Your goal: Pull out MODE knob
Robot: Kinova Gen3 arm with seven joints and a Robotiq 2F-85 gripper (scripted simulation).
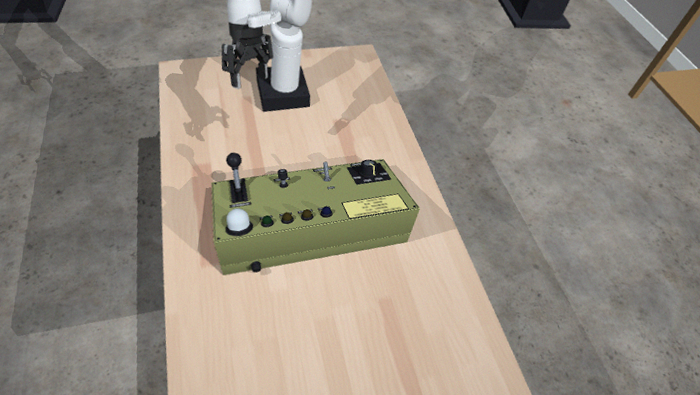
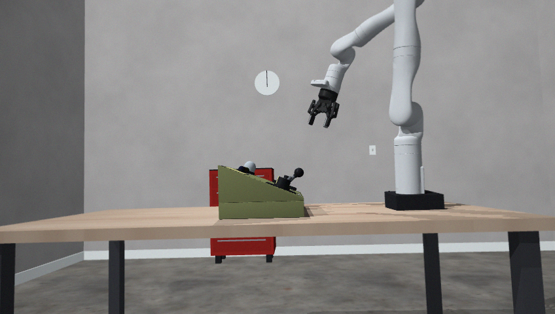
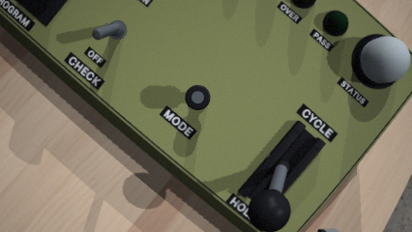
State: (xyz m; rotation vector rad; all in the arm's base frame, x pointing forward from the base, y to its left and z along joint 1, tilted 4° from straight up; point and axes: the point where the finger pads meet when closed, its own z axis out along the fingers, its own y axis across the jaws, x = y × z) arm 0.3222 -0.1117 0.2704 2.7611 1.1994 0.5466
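My hand is 130 mm short of the black mode knob, 70 mm to the right of it and 230 mm above it. Also, from my hand: rotary selector: 110 mm ahead, 310 mm to the left, 230 mm below; black ball lever: 130 mm ahead, 50 mm to the right, 220 mm below; check toggle: 110 mm ahead, 190 mm to the left, 230 mm below.
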